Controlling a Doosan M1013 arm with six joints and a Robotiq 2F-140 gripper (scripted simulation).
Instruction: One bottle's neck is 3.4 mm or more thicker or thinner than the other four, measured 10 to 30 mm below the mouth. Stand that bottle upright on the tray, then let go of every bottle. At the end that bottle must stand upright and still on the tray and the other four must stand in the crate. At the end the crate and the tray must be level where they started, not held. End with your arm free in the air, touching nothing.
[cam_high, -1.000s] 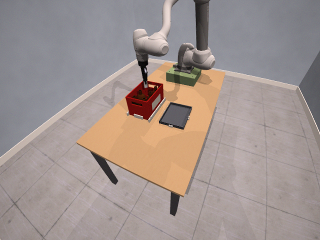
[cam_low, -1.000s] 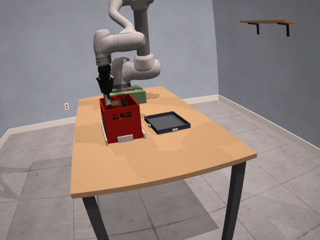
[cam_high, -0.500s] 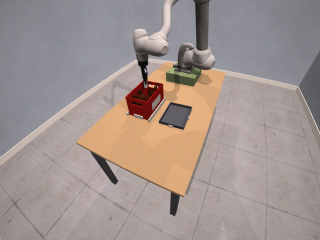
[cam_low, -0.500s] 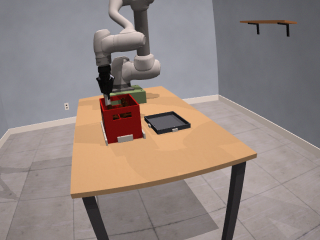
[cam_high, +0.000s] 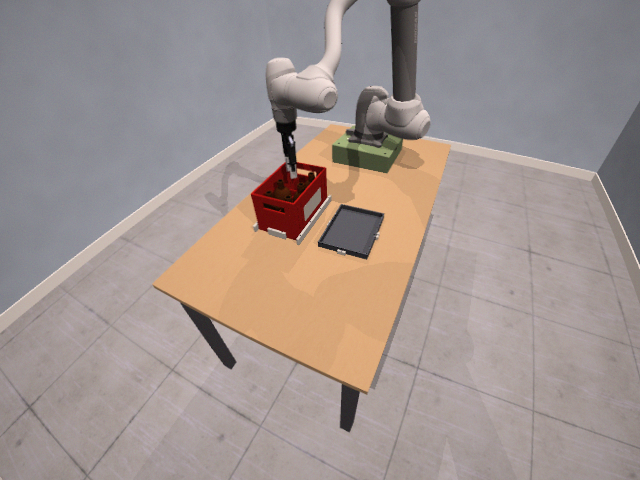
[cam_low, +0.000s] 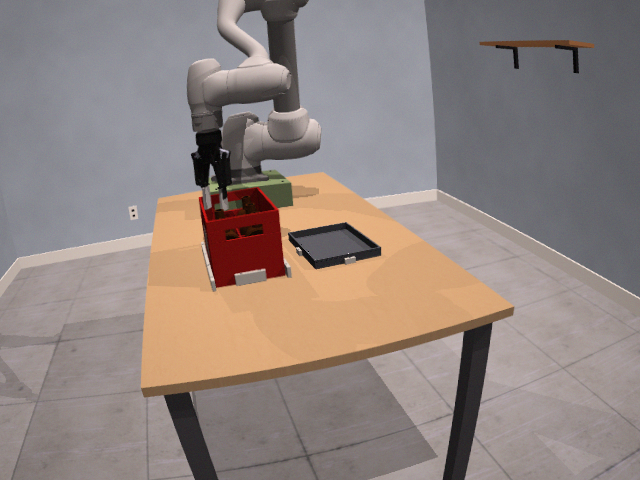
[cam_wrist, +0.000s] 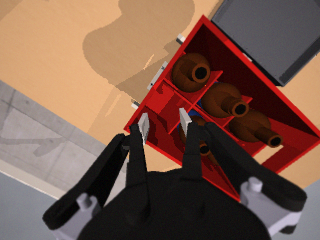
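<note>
The red crate lies 9 cm ahead of my hand, 4 cm to the left of it and 9 cm below it. Also, from my hand: dark grey tray 10 cm ahead, 31 cm to the left, 16 cm below; glass bottle 18 cm ahead, 9 cm below.
</note>
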